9 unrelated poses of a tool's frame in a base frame.
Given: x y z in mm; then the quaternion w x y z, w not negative.
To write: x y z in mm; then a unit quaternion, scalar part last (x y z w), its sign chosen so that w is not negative. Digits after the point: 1 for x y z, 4 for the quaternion.
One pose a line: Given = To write
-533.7 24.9 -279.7 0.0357 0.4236 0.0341 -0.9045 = -533.7 24.9 -279.7 0.4236 0.0341 -0.9045 0.0357
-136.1 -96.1 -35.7 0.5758 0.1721 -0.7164 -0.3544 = -136.1 -96.1 -35.7 0.1721 -0.7164 -0.3544 0.5758
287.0 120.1 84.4 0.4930 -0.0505 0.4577 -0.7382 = 287.0 120.1 84.4 -0.0505 0.4577 -0.7382 0.4930
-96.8 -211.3 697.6 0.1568 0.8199 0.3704 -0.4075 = -96.8 -211.3 697.6 0.8199 0.3704 -0.4075 0.1568
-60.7 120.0 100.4 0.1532 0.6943 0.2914 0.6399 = -60.7 120.0 100.4 0.6943 0.2914 0.6399 0.1532
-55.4 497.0 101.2 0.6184 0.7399 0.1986 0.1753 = -55.4 497.0 101.2 0.7399 0.1986 0.1753 0.6184
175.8 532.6 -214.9 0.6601 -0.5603 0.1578 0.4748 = 175.8 532.6 -214.9 -0.5603 0.1578 0.4748 0.6601
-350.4 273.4 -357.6 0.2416 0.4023 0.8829 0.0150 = -350.4 273.4 -357.6 0.4023 0.8829 0.0150 0.2416
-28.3 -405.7 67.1 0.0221 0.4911 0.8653 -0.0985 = -28.3 -405.7 67.1 0.4911 0.8653 -0.0985 0.0221
